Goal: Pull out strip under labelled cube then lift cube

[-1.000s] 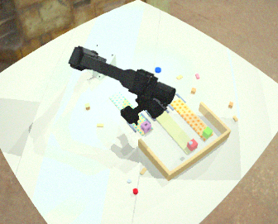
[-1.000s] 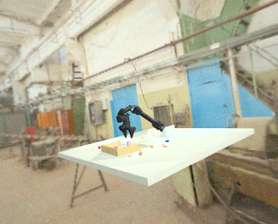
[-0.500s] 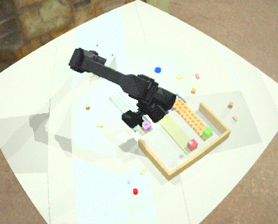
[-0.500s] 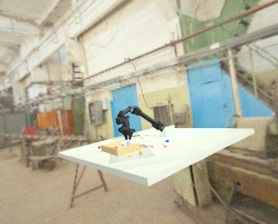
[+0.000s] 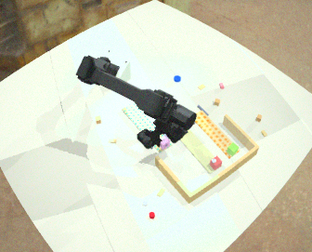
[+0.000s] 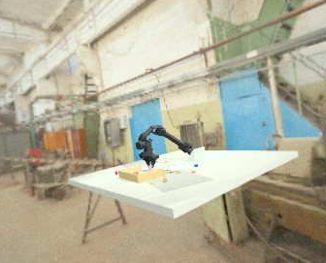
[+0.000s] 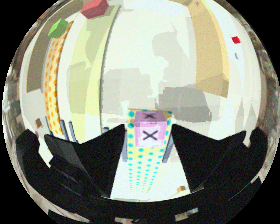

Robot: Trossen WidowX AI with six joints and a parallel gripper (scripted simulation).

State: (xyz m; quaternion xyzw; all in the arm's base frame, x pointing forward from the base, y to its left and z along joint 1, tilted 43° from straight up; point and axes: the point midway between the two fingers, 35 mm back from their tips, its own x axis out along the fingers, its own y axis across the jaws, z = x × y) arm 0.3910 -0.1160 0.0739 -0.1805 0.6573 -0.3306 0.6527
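Right now my gripper tip is right at the labelled cube. Also, from my gripper tip: blue disc 170 mm behind, 300 mm to the left, 20 mm below; then teal-dotted strip 110 mm behind, 30 mm to the left, 20 mm below; then red disc 150 mm ahead, 240 mm to the right, 10 mm below.
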